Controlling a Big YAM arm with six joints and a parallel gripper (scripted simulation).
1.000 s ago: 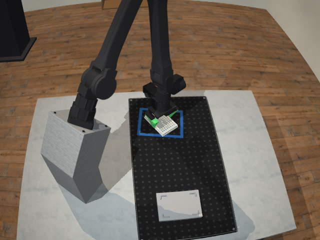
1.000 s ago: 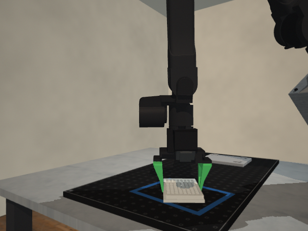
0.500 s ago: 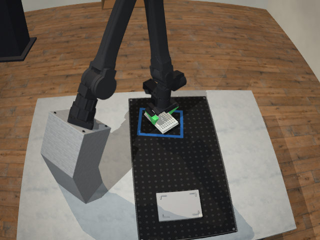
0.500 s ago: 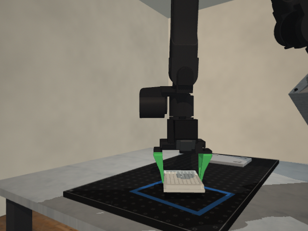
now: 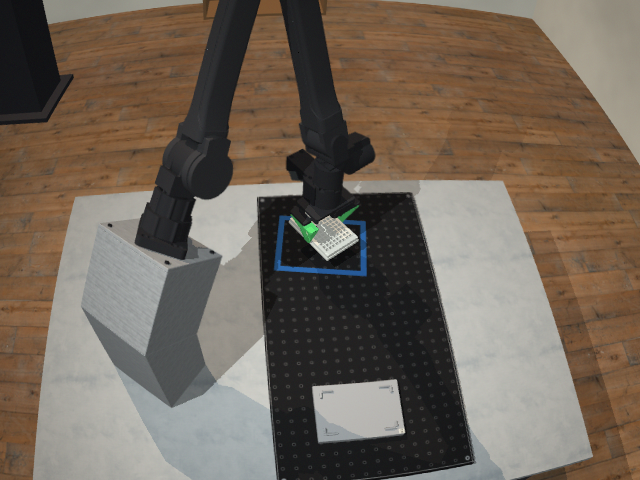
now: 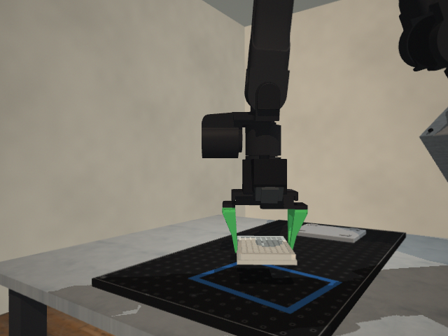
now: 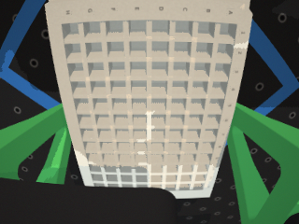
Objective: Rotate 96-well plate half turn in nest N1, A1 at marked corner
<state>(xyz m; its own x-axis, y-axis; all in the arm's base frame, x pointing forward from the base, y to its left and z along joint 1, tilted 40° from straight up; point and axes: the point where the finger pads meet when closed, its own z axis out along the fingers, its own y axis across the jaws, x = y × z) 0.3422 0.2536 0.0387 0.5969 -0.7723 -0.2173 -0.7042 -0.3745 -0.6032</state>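
My gripper is now 400 mm to the left of the grey plate nest N1, 70 mm short of it and 50 mm above it. Round my hand: A1 mark: 440 mm to the right, 150 mm ahead, 40 mm below; white 96-well plate: right at my hand.
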